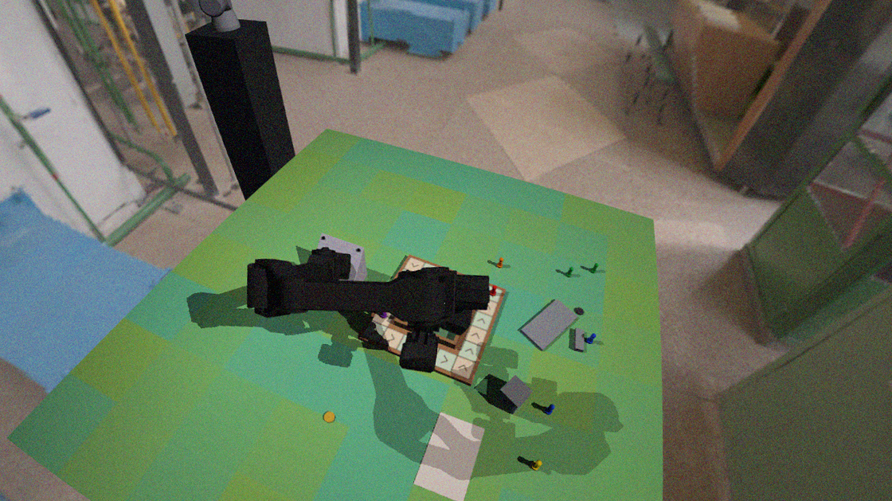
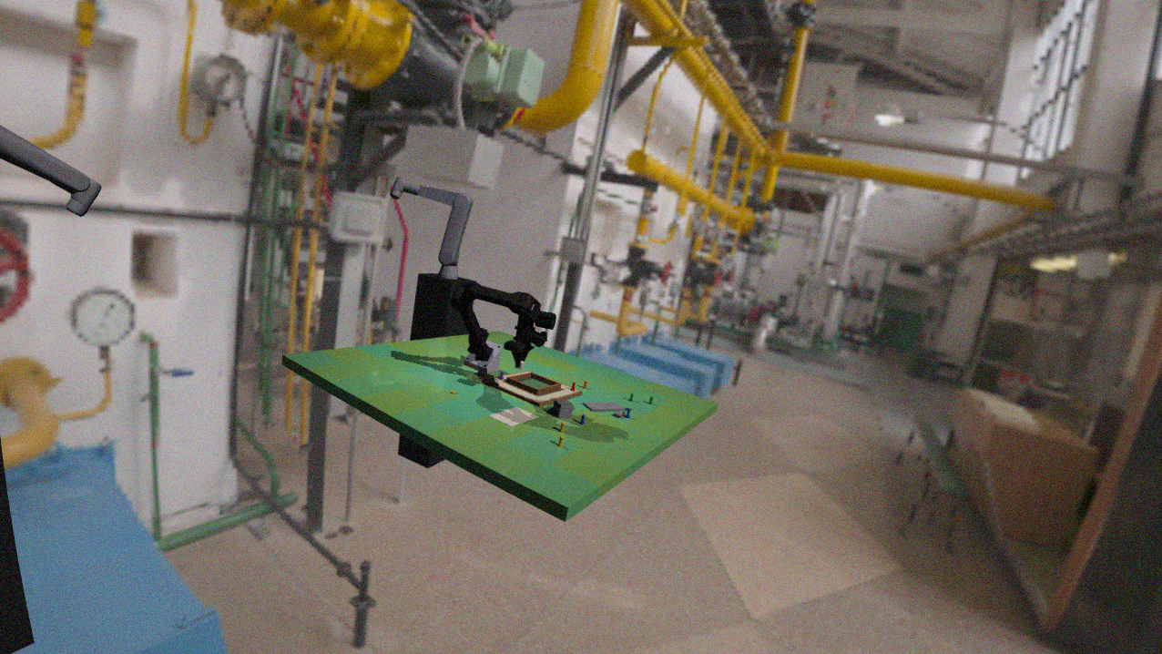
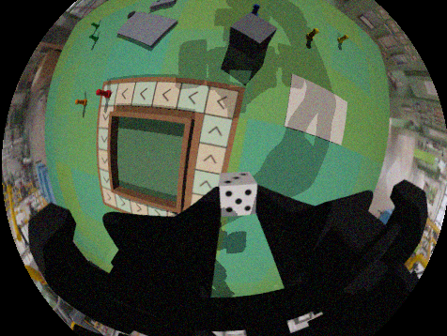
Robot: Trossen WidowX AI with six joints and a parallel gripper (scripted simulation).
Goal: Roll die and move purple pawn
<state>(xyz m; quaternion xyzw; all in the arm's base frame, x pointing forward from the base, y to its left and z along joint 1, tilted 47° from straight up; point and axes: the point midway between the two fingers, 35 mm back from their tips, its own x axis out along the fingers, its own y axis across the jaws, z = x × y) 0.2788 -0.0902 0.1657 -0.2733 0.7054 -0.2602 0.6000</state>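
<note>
Right now my gripper tip is 12 cm past the purple pawn, 10 cm to the right of it and 9 cm above it. Also, from my gripper tip: tray: 15 cm to the left, 11 cm below; white die: right at my gripper tip; grey cube: 21 cm ahead, 3 cm to the right, 10 cm below.
</note>
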